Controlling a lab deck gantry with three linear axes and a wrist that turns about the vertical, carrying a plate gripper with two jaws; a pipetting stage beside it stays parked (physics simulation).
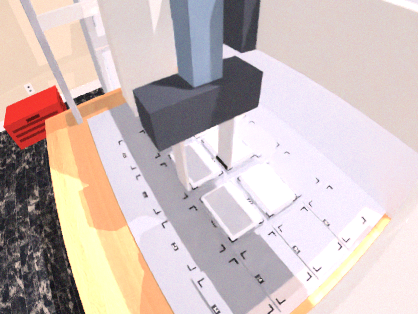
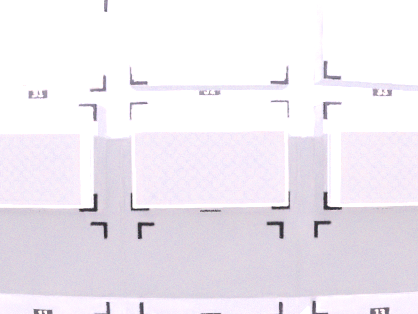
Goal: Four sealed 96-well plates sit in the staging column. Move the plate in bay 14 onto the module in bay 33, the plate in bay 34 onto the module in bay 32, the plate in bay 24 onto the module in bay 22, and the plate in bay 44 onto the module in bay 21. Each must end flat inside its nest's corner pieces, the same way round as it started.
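Frame: origin at the robot's base, x up, y left, z back, level; centimetres.
Seen in the pictures: gripper, fingertip midpoint: (image 1: 204,173); robot's base, origin of the base link: (image 1: 119,142).
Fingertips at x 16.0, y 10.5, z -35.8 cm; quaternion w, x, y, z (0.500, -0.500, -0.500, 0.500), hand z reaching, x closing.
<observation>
Offsets run from my fingertips to a thing's top centre. "*": to the spot under its first point.
My gripper (image 1: 207,176) is open, its two jaws well apart with no plate between them, hanging over the area of bay 22; its height is hard to judge. A pale plate-shaped top @(* dz +11.9, dx -12.6, dy +6.0 cm) (image 1: 201,161) (image 2: 210,170) lies level within the corner pieces of bay 22. A similar one @(dz +29.4, dx -12.6, dy +4.5 cm) (image 2: 40,170) shows in bay 21, partly cut off. White tops show at bay 32 @(* dz +12.9, dx -12.6, dy +13.4 cm) (image 2: 210,45) and bay 33 @(* dz -4.6, dx -12.6, dy +15.5 cm) (image 1: 270,187) (image 2: 375,40); glare hides where plate and module meet. In the staging column, bays 24, 34 and 44 show no raised plate; bay 14 is partly cut off.
Another pale flat-topped block @(dz -3.4, dx -12.6, dy +4.5 cm) (image 1: 232,209) (image 2: 380,170) sits in bay 23. Corner pieces mark the other bays. A dark column (image 1: 241,25) stands behind the gripper's blue mast. A wooden rim @(* dz +21.9, dx -16.9, dy -28.0 cm) (image 1: 80,200) edges the deck, and a red cabinet (image 1: 37,117) stands beyond it.
</observation>
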